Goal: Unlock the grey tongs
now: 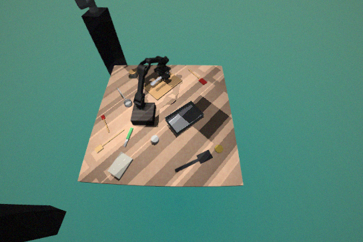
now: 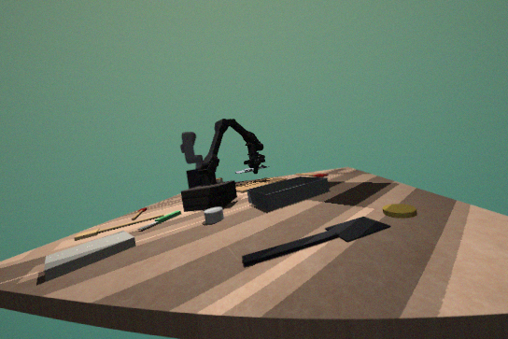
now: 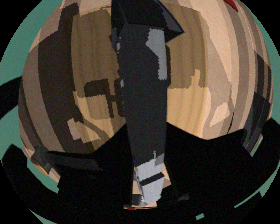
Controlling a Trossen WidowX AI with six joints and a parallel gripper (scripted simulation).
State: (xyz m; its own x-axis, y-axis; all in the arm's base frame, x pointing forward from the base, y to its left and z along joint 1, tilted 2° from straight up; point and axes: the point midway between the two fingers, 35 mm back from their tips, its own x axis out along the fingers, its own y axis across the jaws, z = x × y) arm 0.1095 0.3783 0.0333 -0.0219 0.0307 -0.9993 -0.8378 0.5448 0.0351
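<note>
Now: the wooden board 10 mm behind my gripper tip, 10 mm to the right of it and 70 mm below it. Also, from my gripper tip: roasting tin (300 mm ahead, 380 mm to the right, 50 mm below); white cylinder (90 mm ahead, 630 mm to the right, 60 mm below); red-headed tool (360 mm ahead, 150 mm to the left, 70 mm below).
</note>
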